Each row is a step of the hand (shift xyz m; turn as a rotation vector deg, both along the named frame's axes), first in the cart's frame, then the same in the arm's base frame.
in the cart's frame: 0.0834 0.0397 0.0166 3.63 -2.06 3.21
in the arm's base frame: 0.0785 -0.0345 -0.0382 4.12 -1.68 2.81
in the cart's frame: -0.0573 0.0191 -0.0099 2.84 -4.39 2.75
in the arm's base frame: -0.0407 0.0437 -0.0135 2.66 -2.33 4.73
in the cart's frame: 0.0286 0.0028 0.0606 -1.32 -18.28 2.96
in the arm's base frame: 0.0617 0.0143 0.0221 -3.68 -4.94 17.51
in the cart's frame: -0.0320 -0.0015 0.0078 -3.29 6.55 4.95
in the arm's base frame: -0.0168 0.0268 0.0093 2.88 7.83 -2.94
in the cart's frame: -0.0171 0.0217 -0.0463 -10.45 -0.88 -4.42
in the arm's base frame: -0.0376 -0.0045 -0.0384 -10.36 4.71 0.11
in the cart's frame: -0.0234 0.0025 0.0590 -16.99 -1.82 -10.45
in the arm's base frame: 0.0252 0.0507 0.0287 -19.18 5.69 -1.01
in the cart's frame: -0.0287 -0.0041 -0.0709 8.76 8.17 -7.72
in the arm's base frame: -0.0691 -0.0205 -0.0258 2.81 -7.25 -11.95
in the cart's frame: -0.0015 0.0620 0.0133 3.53 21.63 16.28
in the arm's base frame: 0.0244 0.0341 -0.0476 19.24 15.44 -11.69
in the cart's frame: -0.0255 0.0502 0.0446 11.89 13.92 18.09
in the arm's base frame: 0.0264 0.0639 -0.0194 24.13 7.24 -5.26
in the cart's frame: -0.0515 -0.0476 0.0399 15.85 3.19 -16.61
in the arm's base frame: -0.0202 0.0397 0.0673 0.23 -19.36 -12.74
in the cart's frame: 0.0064 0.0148 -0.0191 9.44 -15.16 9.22
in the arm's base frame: -0.0048 -0.0091 -0.0228 8.74 -7.93 16.27
